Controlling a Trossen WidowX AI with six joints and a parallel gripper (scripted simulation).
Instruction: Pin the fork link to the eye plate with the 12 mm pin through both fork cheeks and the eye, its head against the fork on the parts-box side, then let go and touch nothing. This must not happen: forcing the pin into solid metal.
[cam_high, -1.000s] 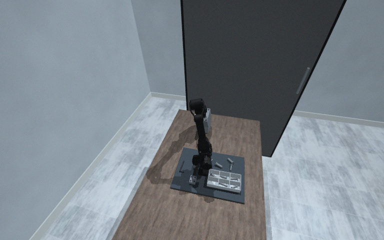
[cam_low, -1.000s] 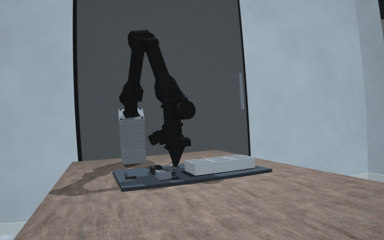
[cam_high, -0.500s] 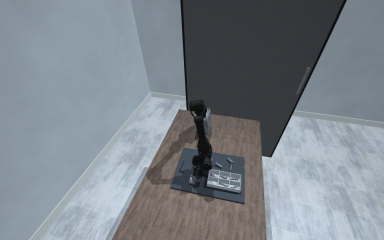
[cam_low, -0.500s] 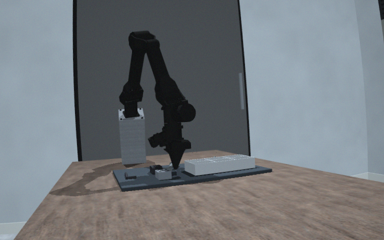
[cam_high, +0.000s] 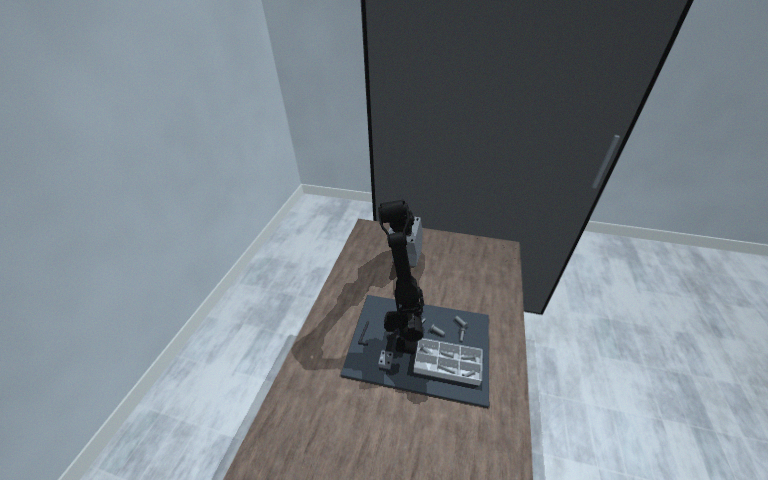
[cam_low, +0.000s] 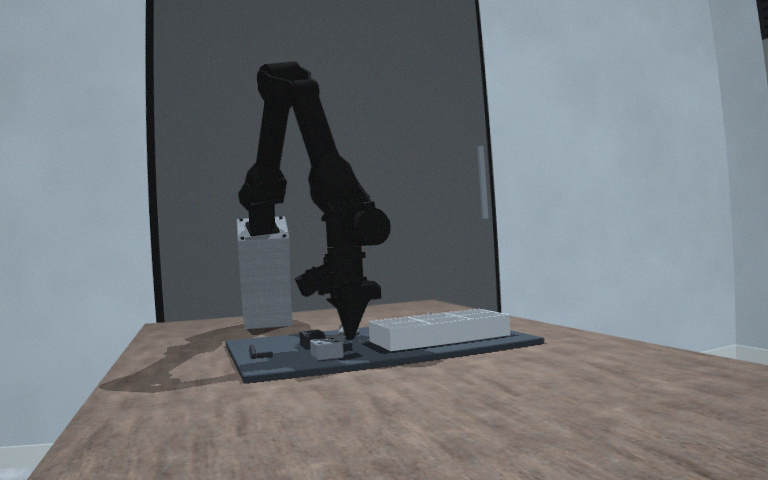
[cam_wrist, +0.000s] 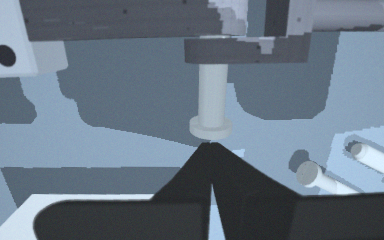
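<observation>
The pale grey pin lies 4 cm to the right of my hand and 3 cm below it. The rest, counted from my hand: light grey mounting block (9 cm ahead, 7 cm to the right, 2 cm below); dark eye plate (1 cm ahead, 6 cm to the right, 3 cm below); dark mat (4 cm to the left, 5 cm below).
</observation>
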